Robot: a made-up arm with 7 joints.
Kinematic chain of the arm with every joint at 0, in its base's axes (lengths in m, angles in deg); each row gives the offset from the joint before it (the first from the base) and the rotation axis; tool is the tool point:
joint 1: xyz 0 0 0.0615 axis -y
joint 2: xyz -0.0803 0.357 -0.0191 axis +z
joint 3: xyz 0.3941 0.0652 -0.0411 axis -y
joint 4: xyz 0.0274 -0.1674 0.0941 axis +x
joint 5: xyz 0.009 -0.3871 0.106 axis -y
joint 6: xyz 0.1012 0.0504 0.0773 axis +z
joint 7: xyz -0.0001 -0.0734 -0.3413 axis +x
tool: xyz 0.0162 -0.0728 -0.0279
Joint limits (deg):
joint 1: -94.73..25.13
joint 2: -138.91..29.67
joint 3: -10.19..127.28
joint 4: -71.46..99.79
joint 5: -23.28..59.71
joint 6: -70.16..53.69
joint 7: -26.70..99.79
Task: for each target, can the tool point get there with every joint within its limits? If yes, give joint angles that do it. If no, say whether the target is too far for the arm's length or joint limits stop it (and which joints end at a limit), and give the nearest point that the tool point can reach.
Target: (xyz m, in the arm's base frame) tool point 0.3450 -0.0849 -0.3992
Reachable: yes | joints -78.12 12.84 24.18 -43.62 4.91 16.13 44.52
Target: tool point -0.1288 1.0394 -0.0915
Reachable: no: joint limits stop it (at a limit: joint 1, joint 2, joint 3, joint 5) | nearest point -0.1797 0.8015 -0.0804 | short by 0.244 m
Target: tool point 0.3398 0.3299 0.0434
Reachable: no: joint limits stop it (at a limit: joint 3, joint 4, joint 6, joint 7) | nearest point 0.4421 0.3236 0.0379 | short by 0.103 m
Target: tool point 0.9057 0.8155 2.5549
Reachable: no: too far | nearest point 0.2707 0.2627 1.0709 | short by 1.706 m
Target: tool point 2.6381 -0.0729 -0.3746
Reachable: no: too far | nearest point 0.8995 0.2016 -0.0872 | short by 1.783 m
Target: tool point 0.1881 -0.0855 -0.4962
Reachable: yes | joints -65.71 7.18 51.70 10.26 13.48 -37.57 6.69
